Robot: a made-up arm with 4 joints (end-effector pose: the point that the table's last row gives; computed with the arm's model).
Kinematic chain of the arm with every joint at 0, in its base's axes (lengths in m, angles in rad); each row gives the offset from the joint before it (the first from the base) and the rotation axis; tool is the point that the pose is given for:
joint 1: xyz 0 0 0.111 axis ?
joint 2: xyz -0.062 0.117 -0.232 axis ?
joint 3: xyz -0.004 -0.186 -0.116 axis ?
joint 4: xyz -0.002 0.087 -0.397 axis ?
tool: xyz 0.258 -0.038 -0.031
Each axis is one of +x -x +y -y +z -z.
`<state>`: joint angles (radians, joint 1 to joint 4).
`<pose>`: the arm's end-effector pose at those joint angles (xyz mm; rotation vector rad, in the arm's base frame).
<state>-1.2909 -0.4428 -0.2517 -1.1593</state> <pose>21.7 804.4 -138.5 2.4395 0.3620 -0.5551</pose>
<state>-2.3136 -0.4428 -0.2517 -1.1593</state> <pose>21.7 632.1 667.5 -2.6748 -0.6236 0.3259</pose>
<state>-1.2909 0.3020 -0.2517 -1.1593</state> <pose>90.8 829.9 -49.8 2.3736 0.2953 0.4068</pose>
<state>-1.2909 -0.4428 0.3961 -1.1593</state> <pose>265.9 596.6 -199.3 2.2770 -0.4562 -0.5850</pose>
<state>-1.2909 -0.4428 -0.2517 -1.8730</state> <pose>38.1 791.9 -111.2 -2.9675 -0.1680 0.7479</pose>
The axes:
joint 1: -x
joint 2: +z
joint 3: -y
joint 4: -x

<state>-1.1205 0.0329 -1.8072 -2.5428</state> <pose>-506.0 477.3 -61.7 -1.7298 -1.7315 1.4531</pose>
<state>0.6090 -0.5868 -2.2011 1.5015</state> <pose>-507.4 12.7 -314.7 -0.6221 2.0542 0.6217</pose>
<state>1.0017 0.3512 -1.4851 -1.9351</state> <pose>-420.0 -578.5 -170.8 0.4919 0.4366 -1.4454</pose>
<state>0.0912 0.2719 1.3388 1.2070</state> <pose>378.1 75.6 -81.2 -0.9076 -1.3025 -0.5304</pose>
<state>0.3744 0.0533 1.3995 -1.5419</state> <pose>410.2 5.7 -74.0 0.9986 -0.8101 1.2337</pose>
